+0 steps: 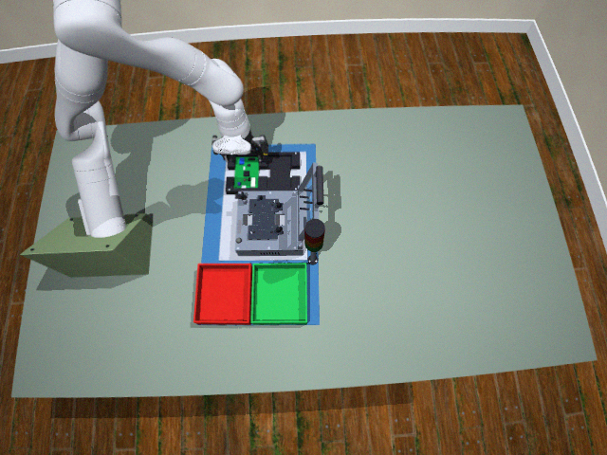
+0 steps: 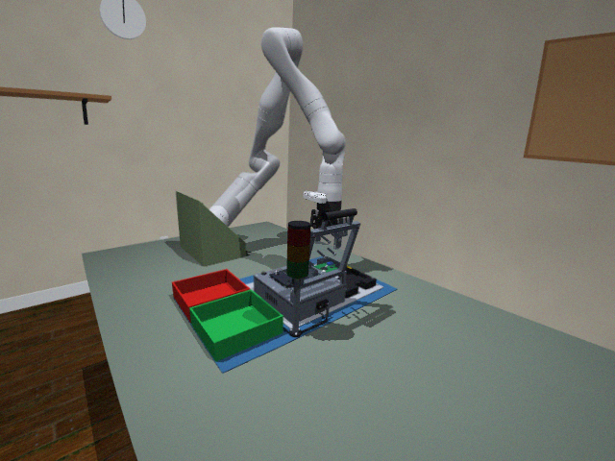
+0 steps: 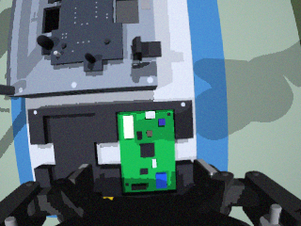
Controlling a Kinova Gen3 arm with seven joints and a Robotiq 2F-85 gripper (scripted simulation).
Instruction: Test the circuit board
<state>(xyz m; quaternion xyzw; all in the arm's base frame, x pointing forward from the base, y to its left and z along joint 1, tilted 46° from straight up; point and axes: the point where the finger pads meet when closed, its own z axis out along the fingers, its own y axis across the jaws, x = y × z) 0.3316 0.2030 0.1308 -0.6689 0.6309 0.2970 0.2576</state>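
My gripper is now 90 mm above the green circuit board. Round my hand: nest (160 mm to the right, 70 mm ahead, 40 mm below); then black latch hook (110 mm to the right, 20 mm below); then clear lid (190 mm ahead, 160 mm to the right, 70 mm above).
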